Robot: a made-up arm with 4 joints. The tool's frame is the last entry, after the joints.
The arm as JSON. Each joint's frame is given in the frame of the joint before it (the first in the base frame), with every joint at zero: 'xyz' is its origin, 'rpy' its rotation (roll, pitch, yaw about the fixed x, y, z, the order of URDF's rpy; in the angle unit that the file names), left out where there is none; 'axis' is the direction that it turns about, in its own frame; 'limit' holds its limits. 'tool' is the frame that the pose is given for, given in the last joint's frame.
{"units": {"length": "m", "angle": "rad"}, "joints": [
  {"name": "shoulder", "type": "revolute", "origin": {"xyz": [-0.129, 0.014, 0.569], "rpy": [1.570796, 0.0, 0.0]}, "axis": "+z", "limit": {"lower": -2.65, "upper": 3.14}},
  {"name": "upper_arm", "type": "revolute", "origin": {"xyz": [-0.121, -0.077, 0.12], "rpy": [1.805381, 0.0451, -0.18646]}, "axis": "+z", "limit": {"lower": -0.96, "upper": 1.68}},
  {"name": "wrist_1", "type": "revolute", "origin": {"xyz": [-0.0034, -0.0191, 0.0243], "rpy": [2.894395, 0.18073, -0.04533]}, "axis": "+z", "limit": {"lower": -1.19, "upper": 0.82}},
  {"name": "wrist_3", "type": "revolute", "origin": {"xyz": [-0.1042, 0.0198, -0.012], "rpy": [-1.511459, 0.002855, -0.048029]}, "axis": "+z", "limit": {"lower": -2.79, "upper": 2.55}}
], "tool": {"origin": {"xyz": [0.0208, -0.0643, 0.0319], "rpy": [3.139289, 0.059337, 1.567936]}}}
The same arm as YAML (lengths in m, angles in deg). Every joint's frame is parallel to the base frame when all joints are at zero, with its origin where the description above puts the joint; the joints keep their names.
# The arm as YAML. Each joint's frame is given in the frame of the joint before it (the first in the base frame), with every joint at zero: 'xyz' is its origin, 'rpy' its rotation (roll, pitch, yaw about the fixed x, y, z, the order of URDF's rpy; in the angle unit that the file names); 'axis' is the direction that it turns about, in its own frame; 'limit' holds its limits. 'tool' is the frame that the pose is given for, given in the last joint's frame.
units:
  length: m
  angle: deg
joints:
  - name: shoulder
    type: revolute
    origin:
      xyz: [-0.129, 0.014, 0.569]
      rpy: [0.0, 0.0, 0.0]
    axis: [0.0, -1.0, 0.0]
    limit:
      lower: -151.83
      upper: 179.91
  - name: upper_arm
    type: revolute
    origin:
      xyz: [-0.121, -0.12, -0.077]
      rpy: [0.0, 0.0, 0.0]
    axis: [-0.190602, 0.232202, -0.95381]
    limit:
      lower: -55.0
      upper: 96.26
  - name: wrist_1
    type: revolute
    origin:
      xyz: [-0.008, 0.024, -0.018]
      rpy: [0.0, 0.0, 0.0]
    axis: [0.0, 0.0, 1.0]
    limit:
      lower: -68.18
      upper: 46.98
  - name: wrist_3
    type: revolute
    origin:
      xyz: [-0.105, 0.015, -0.012]
      rpy: [0.0, 0.0, 0.0]
    axis: [0.0023, 0.998237, 0.059302]
    limit:
      lower: -159.86
      upper: 146.1
tool:
  origin:
    xyz: [0.021, 0.028, 0.066]
    rpy: [90.0, 90.0, 0.0]

